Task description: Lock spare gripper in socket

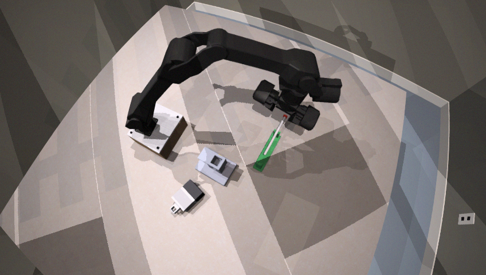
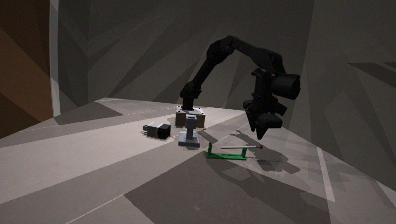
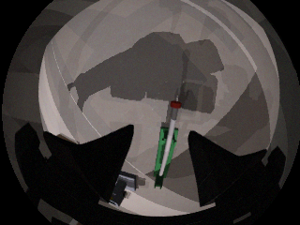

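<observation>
The green cradle is 10 mm behind my gripper tip, 100 mm to the right of it and 60 mm below it. From my gripper tip the other things lie so: grey mount (140 mm behind, 200 mm to the right, 30 mm below); then spare gripper (200 mm behind, 330 mm to the right, 60 mm below).
</observation>
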